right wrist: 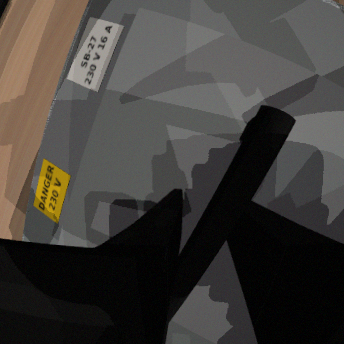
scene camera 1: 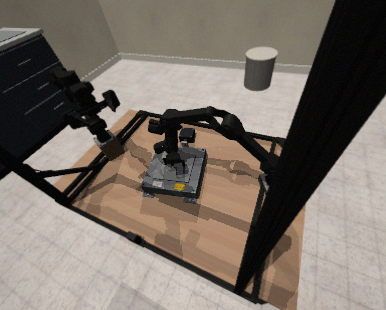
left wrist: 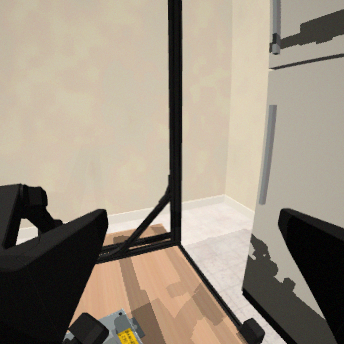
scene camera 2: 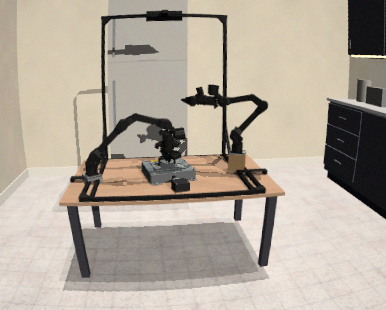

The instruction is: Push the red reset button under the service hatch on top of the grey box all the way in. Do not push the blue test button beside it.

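Note:
The grey box [scene camera 1: 192, 181] [scene camera 2: 161, 176] [left wrist: 117, 321] [right wrist: 112, 143] stands in the middle of the table. The paler hatch panel [scene camera 1: 161, 172] lies on its top. My right gripper [scene camera 1: 175, 163] [scene camera 2: 169, 159] [right wrist: 200, 197] reaches down onto the hatch and is shut on the hatch's black handle bar [right wrist: 263, 143]. I cannot tell whether the hatch is raised. Neither the red button nor the blue button shows in any view. My left gripper [scene camera 1: 111, 101] [scene camera 2: 186, 99] [left wrist: 193, 217] is open and empty, held high above the table, far from the box.
A yellow danger label [scene camera 1: 179, 186] [right wrist: 51, 194] and a white rating label [scene camera 1: 157, 184] [right wrist: 93, 54] mark the box. A small black block [scene camera 2: 180, 184] [scene camera 1: 187, 134] stands beside the box. A black frame [scene camera 2: 102, 92] rims the table. A fridge [left wrist: 307, 153] stands beyond it, and a grey bin [scene camera 1: 260, 68] stands on the floor.

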